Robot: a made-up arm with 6 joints.
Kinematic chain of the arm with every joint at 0, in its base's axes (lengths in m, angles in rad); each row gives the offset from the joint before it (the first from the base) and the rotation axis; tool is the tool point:
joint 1: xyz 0 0 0.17 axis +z
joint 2: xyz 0 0.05 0 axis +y
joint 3: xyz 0 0 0.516 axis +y
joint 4: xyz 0 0 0.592 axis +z
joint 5: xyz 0 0 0 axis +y
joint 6: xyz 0 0 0.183 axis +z
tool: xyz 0 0 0
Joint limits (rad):
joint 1: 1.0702..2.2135
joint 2: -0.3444..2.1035
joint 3: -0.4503..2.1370
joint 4: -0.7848..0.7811
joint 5: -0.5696..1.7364
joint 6: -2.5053..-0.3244
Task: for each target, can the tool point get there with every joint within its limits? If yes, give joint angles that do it. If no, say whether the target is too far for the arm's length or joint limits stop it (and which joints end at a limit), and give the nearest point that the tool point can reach.
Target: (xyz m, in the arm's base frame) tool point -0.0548 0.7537 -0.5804
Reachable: yes | joints 1.5782 1.5972 1.2539 0.0424 -0.0945 -1.8862
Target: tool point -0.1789 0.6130 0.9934
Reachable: yes | joints 1.8075 -0.1314 1.2407 -0.5165 0.2210 -0.7537
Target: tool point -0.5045 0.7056 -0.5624
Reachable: yes | joints 2.1195 1.7483 0.7109 0.0971 0.7731 -1.8247
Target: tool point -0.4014 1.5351 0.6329
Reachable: no: too far | nearest point -0.3138 1.2000 0.5319 | short by 0.361 m
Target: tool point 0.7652 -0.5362 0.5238
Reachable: no: joint limits stop it (at a limit: joint 1, joint 2, joint 3, joint 5) | nearest point 0.4588 -0.6142 1.1173 | short by 0.672 m
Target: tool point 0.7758 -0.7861 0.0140
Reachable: no: joint limits stop it (at a limit: joint 1, joint 2, joint 3) | nearest point 0.1374 -0.2113 -0.2986 | short by 0.914 m
